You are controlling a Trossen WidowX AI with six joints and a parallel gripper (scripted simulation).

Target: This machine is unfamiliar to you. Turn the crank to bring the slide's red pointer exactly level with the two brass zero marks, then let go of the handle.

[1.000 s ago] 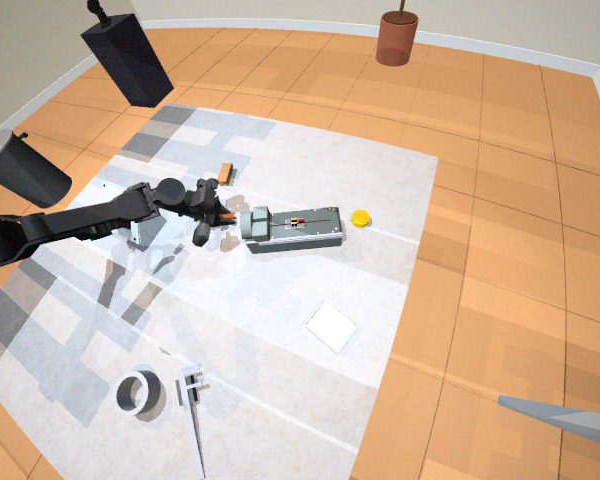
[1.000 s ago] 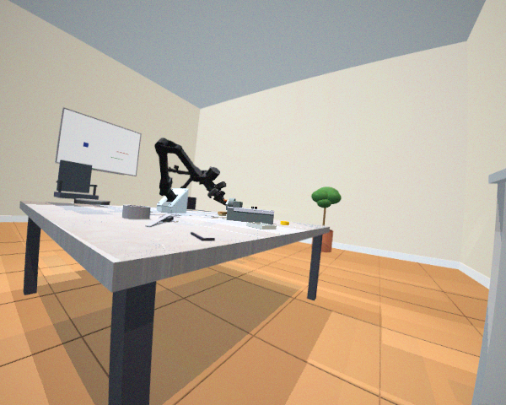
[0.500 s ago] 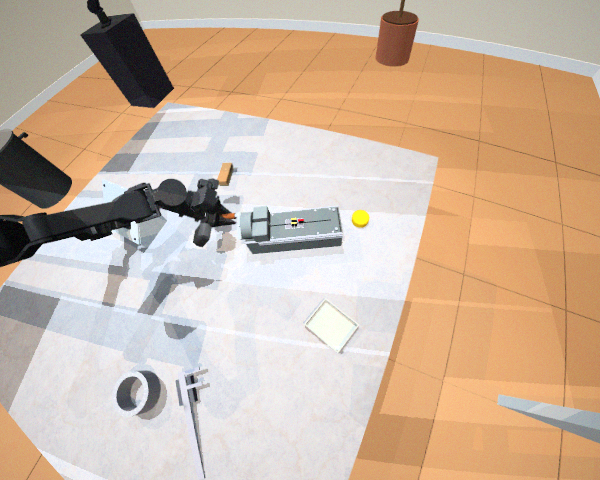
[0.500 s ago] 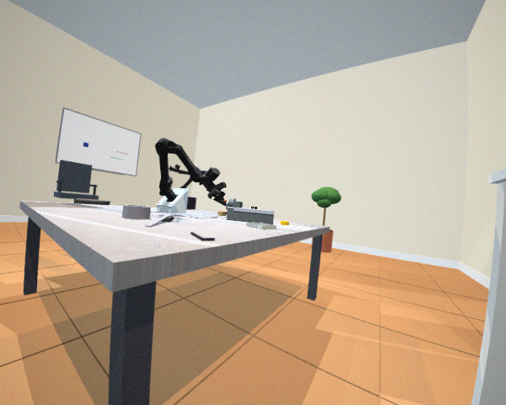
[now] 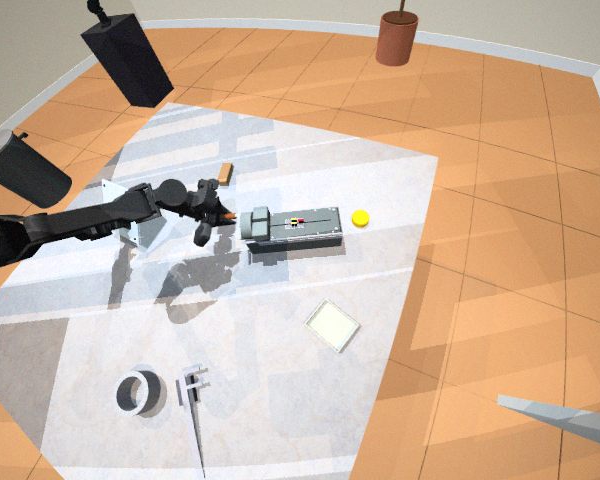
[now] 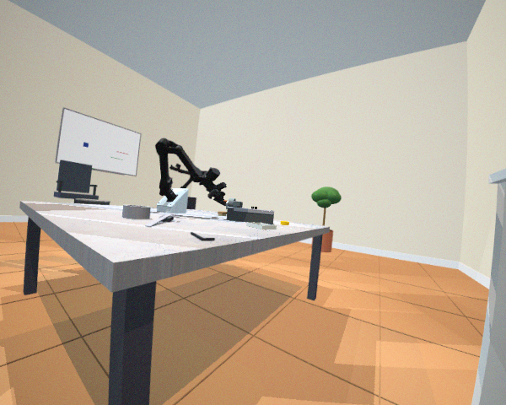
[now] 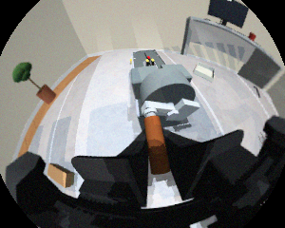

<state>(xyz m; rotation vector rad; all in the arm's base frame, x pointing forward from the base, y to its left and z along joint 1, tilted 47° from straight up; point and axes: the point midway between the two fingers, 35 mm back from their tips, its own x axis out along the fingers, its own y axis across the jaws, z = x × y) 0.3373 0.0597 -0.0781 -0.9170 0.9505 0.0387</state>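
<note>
The orange-brown crank handle is 2 cm behind my gripper tip, 1 cm to the right of it and 2 cm above it. The rest, counted from my gripper tip: tan block 17 cm behind, 19 cm to the left, 6 cm below; then red pointer 18 cm ahead, 5 cm to the left; then yellow disc 32 cm ahead, 15 cm to the left, 7 cm below.
</note>
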